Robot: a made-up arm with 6 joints. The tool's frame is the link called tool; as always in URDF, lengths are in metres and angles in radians. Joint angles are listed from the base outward. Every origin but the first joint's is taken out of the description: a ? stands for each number. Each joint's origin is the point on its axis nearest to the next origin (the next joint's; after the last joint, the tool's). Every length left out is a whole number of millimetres.
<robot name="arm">
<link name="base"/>
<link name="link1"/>
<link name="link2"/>
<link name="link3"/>
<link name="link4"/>
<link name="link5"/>
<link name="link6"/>
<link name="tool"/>
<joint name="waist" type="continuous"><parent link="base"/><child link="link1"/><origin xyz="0.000 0.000 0.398" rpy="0.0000 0.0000 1.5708"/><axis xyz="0 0 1"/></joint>
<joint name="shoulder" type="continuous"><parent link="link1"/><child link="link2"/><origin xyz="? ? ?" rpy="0.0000 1.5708 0.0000"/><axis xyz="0 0 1"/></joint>
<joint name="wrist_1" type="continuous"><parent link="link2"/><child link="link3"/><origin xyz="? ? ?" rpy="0.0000 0.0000 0.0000"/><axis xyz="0 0 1"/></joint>
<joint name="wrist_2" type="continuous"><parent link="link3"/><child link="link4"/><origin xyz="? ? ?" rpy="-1.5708 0.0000 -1.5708"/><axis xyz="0 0 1"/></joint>
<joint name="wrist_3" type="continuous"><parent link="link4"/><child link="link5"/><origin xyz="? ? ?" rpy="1.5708 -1.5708 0.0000"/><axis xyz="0 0 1"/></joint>
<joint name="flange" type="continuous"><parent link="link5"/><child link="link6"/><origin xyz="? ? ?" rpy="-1.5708 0.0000 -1.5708"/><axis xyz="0 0 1"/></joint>
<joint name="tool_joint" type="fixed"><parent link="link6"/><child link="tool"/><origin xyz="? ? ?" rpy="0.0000 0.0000 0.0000"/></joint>
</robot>
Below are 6 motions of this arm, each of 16 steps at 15 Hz.
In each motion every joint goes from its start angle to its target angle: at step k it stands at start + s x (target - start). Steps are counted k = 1, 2, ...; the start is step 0. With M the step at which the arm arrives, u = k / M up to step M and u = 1 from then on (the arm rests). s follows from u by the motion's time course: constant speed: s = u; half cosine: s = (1 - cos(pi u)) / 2; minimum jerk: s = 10 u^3 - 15 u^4 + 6 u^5.
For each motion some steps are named. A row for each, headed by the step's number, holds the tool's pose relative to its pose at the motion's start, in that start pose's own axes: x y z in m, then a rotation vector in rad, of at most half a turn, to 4 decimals.
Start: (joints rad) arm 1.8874 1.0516 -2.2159 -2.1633 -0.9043 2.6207
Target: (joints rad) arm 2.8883 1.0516 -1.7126 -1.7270 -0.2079 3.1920
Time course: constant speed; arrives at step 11
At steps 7, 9, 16:
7: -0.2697 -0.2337 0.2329 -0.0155 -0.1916 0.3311
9: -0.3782 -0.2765 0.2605 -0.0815 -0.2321 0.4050
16: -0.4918 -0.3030 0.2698 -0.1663 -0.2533 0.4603

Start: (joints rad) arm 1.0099 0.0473 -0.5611 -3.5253 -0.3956 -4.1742
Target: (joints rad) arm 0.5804 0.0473 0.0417 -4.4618 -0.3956 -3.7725
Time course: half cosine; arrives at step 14
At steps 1, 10, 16:
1: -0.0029 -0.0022 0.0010 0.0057 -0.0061 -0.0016
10: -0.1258 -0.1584 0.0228 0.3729 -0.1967 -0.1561
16: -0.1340 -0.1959 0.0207 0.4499 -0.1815 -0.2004

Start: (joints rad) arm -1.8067 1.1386 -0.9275 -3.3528 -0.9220 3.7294
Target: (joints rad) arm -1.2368 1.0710 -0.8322 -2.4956 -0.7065 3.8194
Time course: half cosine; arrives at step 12
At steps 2, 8, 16:
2: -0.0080 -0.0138 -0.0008 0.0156 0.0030 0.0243
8: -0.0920 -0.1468 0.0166 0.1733 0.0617 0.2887
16: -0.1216 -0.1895 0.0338 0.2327 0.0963 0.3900

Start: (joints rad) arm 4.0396 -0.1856 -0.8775 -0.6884 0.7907 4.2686
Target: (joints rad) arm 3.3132 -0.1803 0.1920 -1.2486 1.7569 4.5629
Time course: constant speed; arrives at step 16
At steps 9, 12, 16:
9: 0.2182 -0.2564 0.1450 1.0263 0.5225 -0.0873
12: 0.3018 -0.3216 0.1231 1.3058 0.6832 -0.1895
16: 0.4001 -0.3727 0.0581 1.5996 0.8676 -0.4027

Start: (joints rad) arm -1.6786 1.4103 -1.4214 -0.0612 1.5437 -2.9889
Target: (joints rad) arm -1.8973 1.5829 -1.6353 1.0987 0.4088 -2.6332
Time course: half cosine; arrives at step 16
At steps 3, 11, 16:
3: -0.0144 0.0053 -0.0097 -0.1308 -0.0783 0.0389
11: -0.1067 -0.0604 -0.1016 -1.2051 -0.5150 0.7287
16: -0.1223 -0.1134 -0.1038 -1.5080 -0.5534 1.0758

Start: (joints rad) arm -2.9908 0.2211 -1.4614 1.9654 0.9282 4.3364
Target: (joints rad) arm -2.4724 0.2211 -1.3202 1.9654 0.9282 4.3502
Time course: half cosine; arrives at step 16
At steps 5, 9, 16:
5: -0.0256 -0.0514 0.0433 0.1088 -0.0363 0.0362
9: -0.0684 -0.1489 0.1003 0.2920 -0.1041 0.0912
16: -0.1129 -0.2638 0.1365 0.4876 -0.1852 0.1411

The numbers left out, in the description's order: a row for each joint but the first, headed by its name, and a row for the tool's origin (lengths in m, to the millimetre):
shoulder: 0.000 0.000 0.000
wrist_1: -0.347 -0.065 0.000
wrist_2: 0.336 -0.076 0.000
wrist_3: 0.000 0.000 0.000
flange: 0.107 -0.084 0.000
tool: 0.000 0.000 0.000

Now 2 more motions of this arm.
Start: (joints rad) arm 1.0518 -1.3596 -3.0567 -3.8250 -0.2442 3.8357
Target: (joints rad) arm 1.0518 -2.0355 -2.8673 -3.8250 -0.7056 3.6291
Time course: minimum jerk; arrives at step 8
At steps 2, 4, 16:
2: 0.0411 0.0031 -0.0111 -0.0293 0.0126 -0.0130
4: 0.1900 0.0174 -0.0766 -0.1399 0.0527 -0.0491
16: 0.3477 0.0395 -0.2056 -0.2703 0.0844 -0.0656

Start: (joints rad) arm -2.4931 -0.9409 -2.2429 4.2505 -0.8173 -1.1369
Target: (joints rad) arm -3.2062 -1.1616 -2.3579 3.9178 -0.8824 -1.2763
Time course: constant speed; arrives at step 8
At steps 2, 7, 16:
2: -0.0088 0.0477 0.0157 0.0656 0.1208 -0.2710
7: 0.0107 0.1821 0.0754 0.1874 0.4397 -0.9479
16: 0.0233 0.2099 0.0898 0.2045 0.5049 -1.0830

